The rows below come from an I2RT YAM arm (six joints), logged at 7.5 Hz.
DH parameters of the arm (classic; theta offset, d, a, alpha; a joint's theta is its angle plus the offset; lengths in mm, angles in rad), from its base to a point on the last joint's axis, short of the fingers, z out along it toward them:
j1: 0 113.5 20 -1.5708
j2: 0 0 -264 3.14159
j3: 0.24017 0 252.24 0
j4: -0.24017 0 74 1.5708
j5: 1.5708 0 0 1.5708
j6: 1.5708 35.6 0 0
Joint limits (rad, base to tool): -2.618..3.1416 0..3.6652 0..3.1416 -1.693..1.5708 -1.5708..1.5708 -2.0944..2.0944
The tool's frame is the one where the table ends.
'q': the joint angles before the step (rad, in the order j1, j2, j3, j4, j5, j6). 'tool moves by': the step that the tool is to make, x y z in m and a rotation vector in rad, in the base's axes. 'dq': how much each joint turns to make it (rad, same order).
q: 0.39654 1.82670 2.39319 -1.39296 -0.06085 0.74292
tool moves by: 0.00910 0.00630 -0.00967 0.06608 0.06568 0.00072
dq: -0.00001 0.03090 0.00003 0.00112 -0.06485 0.05722
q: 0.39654 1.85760 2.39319 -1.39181 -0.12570 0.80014
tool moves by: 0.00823 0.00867 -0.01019 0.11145 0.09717 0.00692
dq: 0.00269 0.03280 -0.00002 0.00230 -0.11023 0.08852
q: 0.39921 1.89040 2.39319 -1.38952 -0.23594 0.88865
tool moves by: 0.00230 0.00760 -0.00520 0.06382 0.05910 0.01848
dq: 0.01032 0.01676 -0.00007 0.00003 -0.06904 0.04655
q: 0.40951 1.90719 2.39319 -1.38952 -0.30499 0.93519
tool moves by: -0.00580 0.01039 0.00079 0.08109 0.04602 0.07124
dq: 0.02328 0.00036 -0.00005 -0.00111 -0.10261 0.02098
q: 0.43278 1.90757 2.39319 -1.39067 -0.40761 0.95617
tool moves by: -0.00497 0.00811 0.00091 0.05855 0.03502 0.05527
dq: 0.01945 -0.00003 -0.00005 0.00001 -0.07553 0.01525
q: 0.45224 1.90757 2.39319 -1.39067 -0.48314 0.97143
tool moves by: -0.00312 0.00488 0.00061 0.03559 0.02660 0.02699
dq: 0.01220 0.00000 -0.00002 0.00040 -0.04349 0.01754
